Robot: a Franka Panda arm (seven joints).
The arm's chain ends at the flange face. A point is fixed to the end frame.
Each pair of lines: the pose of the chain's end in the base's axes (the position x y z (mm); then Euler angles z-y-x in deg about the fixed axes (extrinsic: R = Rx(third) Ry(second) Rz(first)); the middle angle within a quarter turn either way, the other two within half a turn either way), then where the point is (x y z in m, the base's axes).
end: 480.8 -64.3 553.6 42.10 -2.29 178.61
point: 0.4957 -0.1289 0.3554
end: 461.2 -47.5 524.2 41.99 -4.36 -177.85
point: 0.4690 -0.0996 0.3219
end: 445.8 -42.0 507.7 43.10 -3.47 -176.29
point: 0.4555 -0.0891 0.3043
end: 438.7 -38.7 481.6 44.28 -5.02 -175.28
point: 0.4418 -0.0826 0.2773
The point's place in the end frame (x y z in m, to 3 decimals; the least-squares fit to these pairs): 0.057 0.029 0.199
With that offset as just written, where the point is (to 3 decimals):
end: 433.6 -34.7 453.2 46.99 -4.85 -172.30
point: 0.434 -0.069 0.247
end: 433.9 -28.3 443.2 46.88 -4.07 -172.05
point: 0.438 -0.062 0.237
